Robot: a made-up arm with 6 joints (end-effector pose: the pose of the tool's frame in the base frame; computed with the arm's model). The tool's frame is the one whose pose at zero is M. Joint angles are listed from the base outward.
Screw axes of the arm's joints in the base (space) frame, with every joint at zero. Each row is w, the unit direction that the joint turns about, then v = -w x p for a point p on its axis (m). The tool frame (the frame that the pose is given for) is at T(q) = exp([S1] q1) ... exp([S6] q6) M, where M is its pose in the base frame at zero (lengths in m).
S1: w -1 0 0 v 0 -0.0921 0
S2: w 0 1 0 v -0.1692 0 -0.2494
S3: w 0 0 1 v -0.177 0.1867 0
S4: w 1 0 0 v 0 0.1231 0.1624
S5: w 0 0 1 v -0.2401 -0.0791 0
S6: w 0 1 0 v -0.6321 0 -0.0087
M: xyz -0.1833 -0.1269 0.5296 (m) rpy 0 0 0 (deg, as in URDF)
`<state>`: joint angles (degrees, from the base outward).
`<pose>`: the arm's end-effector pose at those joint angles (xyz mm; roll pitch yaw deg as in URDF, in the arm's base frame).
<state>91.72 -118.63 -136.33 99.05 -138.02 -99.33</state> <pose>182.6 -105.9 266.6 43.80 37.88 -58.53</pose>
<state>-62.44 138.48 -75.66 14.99 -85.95 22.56</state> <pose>-120.8 162.4 -555.8 -104.99 -12.20 -80.71</pose>
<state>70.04 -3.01 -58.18 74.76 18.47 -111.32</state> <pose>-325.7 -40.6 726.3 -176.25 -12.31 179.39</pose>
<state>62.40 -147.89 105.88 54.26 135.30 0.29</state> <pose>-590.8 498.5 -11.9 104.89 -25.67 -98.20</pose>
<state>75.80 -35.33 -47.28 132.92 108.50 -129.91</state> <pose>-99.7 -363.5 486.1 -110.92 -3.01 -54.21</pose>
